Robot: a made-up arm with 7 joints.
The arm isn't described. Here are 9 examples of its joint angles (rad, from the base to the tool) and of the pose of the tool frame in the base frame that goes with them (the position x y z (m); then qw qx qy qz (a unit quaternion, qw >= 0)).
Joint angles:
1: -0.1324 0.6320 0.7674 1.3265 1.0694 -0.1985 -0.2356
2: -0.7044 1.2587 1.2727 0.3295 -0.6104 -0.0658 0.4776
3: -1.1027 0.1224 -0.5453 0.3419 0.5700 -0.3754 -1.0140
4: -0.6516 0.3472 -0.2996 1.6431 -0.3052 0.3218 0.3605
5: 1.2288 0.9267 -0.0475 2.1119 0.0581 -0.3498 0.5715
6: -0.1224 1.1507 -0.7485 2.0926 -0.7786 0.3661 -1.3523
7: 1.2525 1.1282 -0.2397 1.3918 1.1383 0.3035 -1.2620
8: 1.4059 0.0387 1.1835 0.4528 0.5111 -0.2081 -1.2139
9: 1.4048 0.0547 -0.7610 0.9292 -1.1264 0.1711 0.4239
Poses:
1: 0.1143 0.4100 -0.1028 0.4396 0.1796 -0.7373 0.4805
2: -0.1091 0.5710 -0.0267 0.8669 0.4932 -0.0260 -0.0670
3: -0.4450 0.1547 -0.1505 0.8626 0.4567 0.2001 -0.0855
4: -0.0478 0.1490 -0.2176 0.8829 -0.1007 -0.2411 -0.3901
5: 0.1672 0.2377 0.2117 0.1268 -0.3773 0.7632 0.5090
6: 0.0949 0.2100 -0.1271 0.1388 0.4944 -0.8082 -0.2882
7: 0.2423 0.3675 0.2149 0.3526 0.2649 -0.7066 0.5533
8: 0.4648 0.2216 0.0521 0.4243 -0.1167 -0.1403 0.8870
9: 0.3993 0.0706 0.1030 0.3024 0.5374 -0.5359 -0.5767
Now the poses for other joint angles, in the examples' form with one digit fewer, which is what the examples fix.
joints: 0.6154 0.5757 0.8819 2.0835 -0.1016 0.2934 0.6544
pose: 0.120 0.314 0.093 0.347 0.394 -0.848 -0.076
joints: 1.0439 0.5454 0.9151 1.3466 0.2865 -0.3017 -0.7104
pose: 0.228 0.428 0.118 0.069 -0.229 0.707 -0.666
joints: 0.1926 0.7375 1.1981 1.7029 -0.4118 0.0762 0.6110
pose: 0.073 0.421 0.032 0.537 0.578 -0.614 -0.042
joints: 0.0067 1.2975 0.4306 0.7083 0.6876 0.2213 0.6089
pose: 0.081 0.530 -0.008 0.811 0.186 -0.549 0.077
